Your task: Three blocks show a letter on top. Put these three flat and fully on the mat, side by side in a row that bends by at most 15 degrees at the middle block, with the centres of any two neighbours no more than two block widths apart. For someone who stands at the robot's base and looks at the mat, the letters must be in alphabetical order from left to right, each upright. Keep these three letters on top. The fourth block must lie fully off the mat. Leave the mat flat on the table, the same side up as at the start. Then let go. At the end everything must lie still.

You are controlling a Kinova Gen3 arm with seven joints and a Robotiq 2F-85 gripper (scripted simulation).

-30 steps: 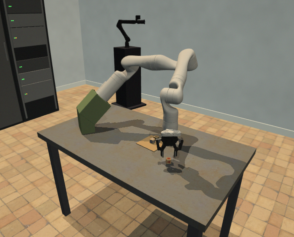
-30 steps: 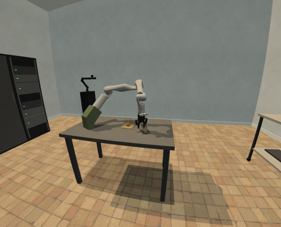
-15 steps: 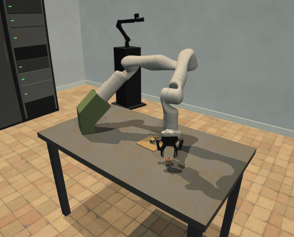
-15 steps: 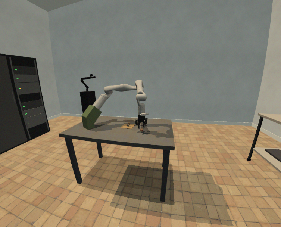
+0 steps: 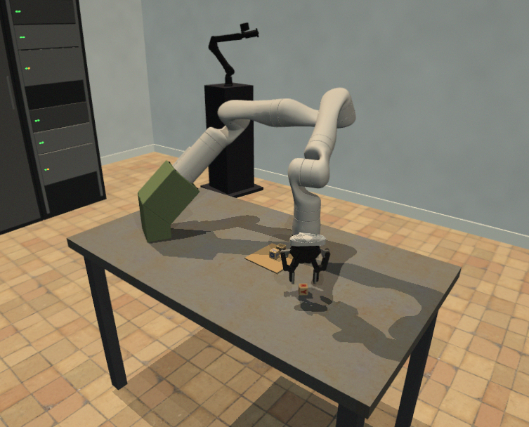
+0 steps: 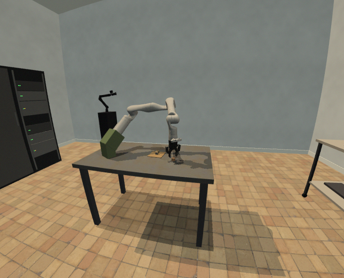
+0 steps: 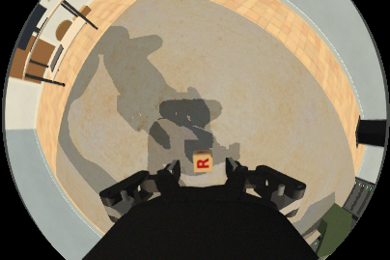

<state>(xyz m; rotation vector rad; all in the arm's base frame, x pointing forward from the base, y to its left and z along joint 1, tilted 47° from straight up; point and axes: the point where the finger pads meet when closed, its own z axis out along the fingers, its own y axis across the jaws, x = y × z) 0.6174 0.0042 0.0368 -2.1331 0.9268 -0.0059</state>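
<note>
Now: hand 21 cm past the tan mat, 7 cm to the right of it and 5 cm above it.
</note>
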